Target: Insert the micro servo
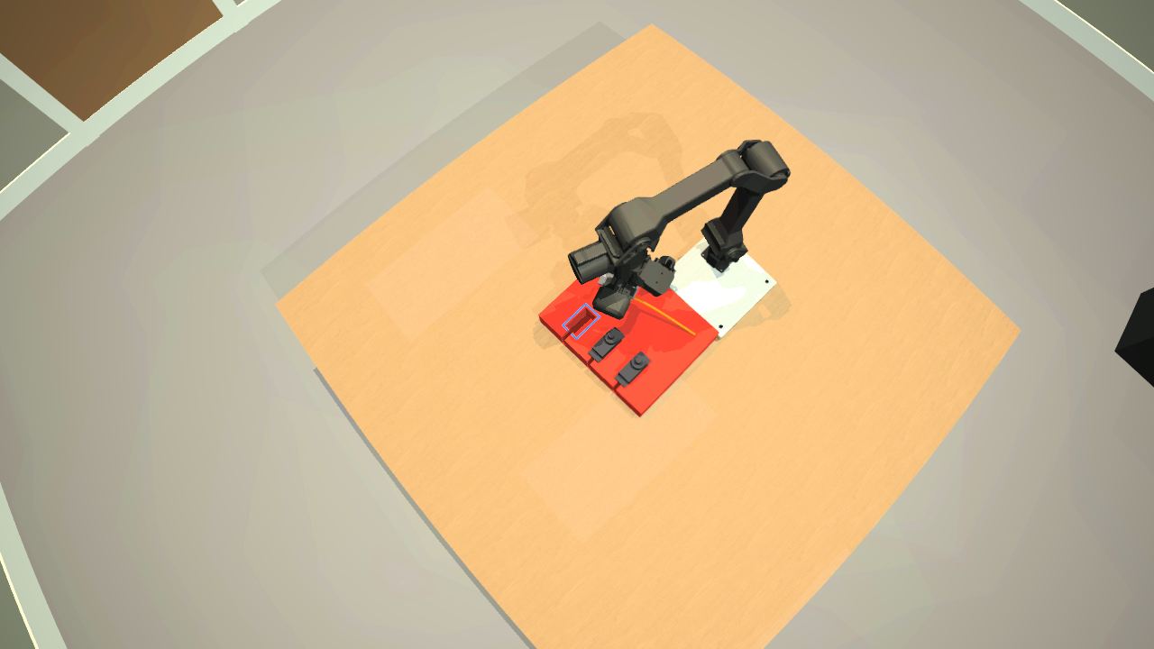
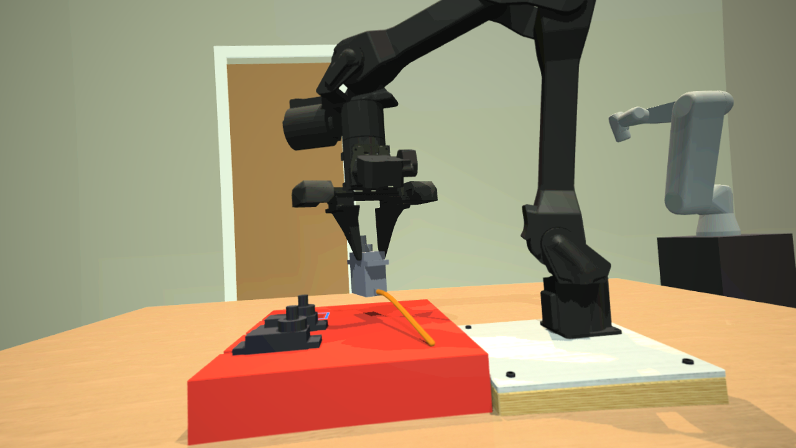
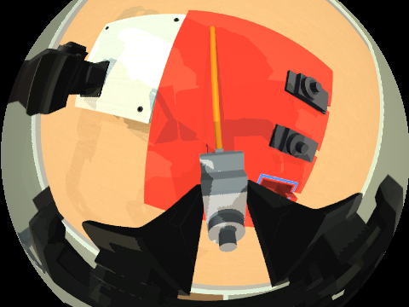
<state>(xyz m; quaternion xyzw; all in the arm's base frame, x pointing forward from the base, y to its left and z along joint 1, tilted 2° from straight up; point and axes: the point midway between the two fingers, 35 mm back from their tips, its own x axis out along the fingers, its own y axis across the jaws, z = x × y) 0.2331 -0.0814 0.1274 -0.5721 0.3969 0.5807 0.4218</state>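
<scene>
The red deck lies 10 cm below my gripper tip, 4 cm to the left of it and 1 cm behind it.
</scene>
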